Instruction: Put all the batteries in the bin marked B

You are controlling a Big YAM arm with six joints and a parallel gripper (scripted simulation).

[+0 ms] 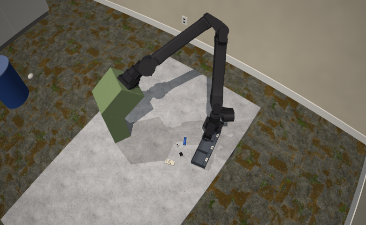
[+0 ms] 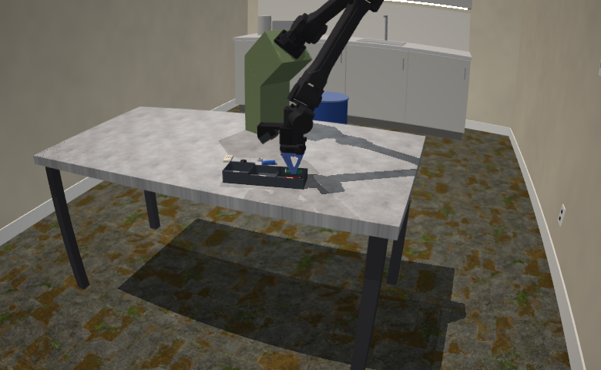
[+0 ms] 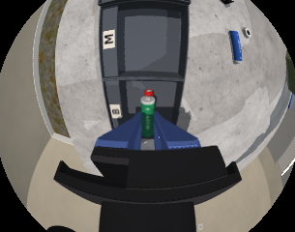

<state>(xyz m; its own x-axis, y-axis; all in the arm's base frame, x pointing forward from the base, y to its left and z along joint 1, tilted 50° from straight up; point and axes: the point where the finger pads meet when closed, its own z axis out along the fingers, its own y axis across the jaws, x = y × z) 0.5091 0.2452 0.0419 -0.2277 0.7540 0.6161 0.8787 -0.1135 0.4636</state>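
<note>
Now: the green battery right at my hand. From my hand the other things lie so: red battery (30 mm below); blue battery (90 mm behind, 130 mm to the right, 30 mm below); dark three-compartment bin (30 mm ahead, 80 mm to the right, 20 mm below).
</note>
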